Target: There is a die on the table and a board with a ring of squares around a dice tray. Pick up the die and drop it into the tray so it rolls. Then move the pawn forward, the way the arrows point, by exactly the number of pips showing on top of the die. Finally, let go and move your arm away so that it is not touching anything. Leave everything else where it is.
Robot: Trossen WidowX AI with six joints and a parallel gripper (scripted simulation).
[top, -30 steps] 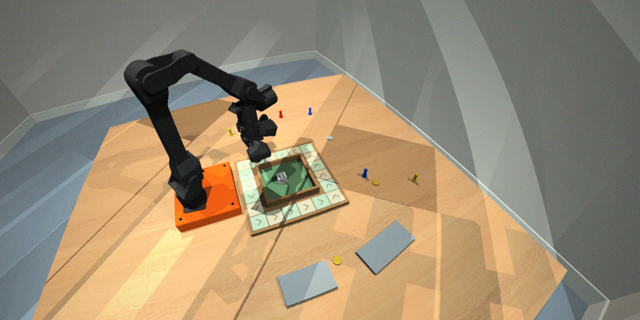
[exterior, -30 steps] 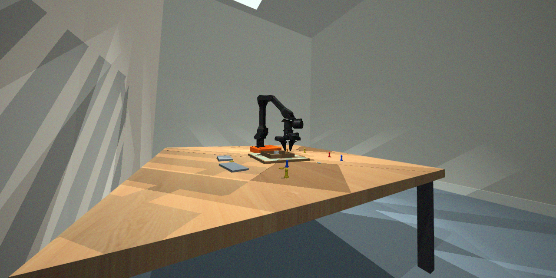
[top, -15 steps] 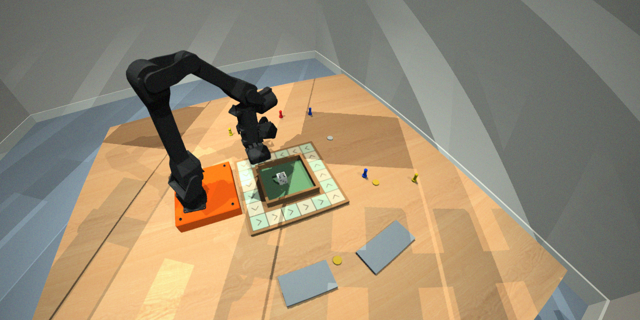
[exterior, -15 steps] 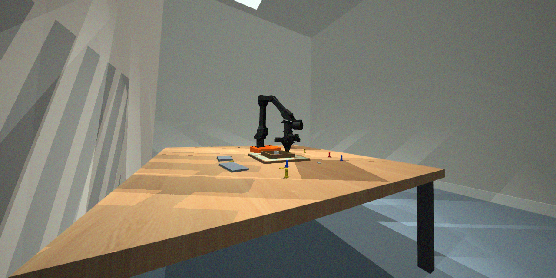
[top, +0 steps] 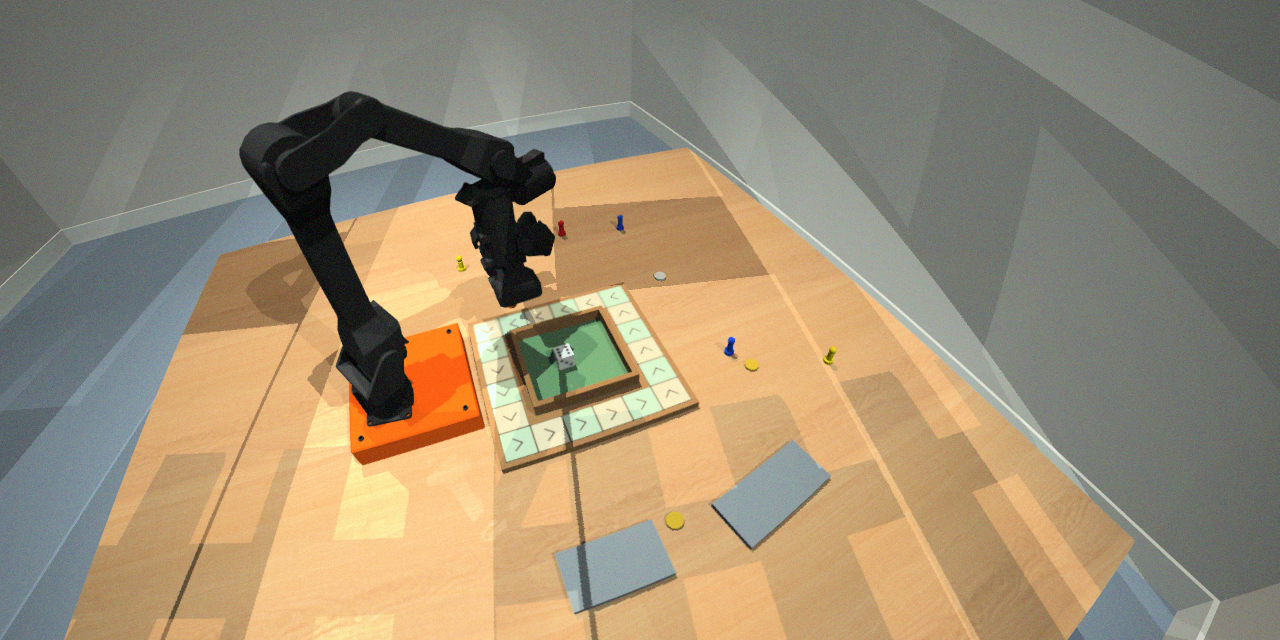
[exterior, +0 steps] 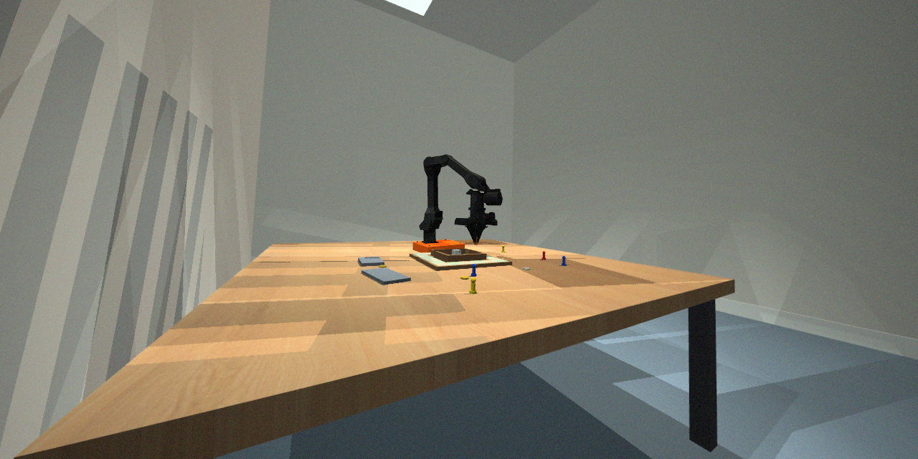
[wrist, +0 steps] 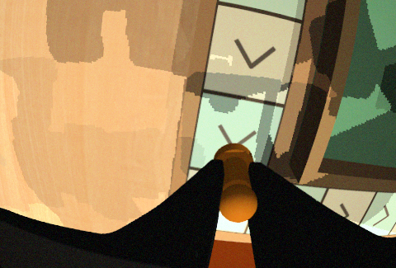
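Now: the grey die 60 mm ahead of my gripper tip, 110 mm to the right of it and 30 mm below it. The rest, counted from my gripper tip: white disc: 280 mm ahead, 50 mm to the left, 60 mm below; orange pawn: 10 mm above; green dice tray: 70 mm ahead, 110 mm to the right, 50 mm below.
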